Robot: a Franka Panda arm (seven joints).
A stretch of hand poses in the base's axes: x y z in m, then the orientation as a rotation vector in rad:
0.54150, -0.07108, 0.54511, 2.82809, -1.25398, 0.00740
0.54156, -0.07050, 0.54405, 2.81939, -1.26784, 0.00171
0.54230, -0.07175, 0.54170, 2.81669, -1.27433, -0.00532
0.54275, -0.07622, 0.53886, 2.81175, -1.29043, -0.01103
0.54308, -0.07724, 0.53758, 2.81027, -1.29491, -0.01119
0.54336, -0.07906, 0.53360, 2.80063, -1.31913, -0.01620
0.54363, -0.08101, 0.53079, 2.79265, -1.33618, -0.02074
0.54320, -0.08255, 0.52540, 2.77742, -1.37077, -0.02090
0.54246, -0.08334, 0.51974, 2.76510, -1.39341, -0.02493
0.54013, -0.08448, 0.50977, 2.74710, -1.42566, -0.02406
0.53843, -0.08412, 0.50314, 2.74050, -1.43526, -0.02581
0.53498, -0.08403, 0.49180, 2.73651, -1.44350, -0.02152
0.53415, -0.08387, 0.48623, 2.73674, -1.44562, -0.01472
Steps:
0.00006, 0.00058, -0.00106, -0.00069, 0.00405, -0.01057
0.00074, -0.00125, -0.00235, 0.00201, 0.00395, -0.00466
0.00045, -0.00447, -0.00284, 0.00339, 0.00222, -0.01089
0.00033, -0.00102, -0.00128, 0.00048, -0.00019, -0.00303
0.00028, -0.00182, -0.00398, 0.00250, 0.00197, -0.01689
0.00027, -0.00195, -0.00281, 0.00119, 0.00237, -0.01222
-0.00043, -0.00154, -0.00539, 0.00093, -0.00096, -0.02439
-0.00074, -0.00079, -0.00566, 0.00009, 0.00245, -0.01668
-0.00233, -0.00114, -0.00997, -0.00187, -0.00028, -0.02381
-0.00170, 0.00036, -0.00663, -0.00085, 0.00153, -0.00749
-0.00345, 0.00009, -0.01134, -0.00116, -0.00268, -0.00585
-0.00083, 0.00016, -0.00557, -0.00105, -0.00445, -0.00104

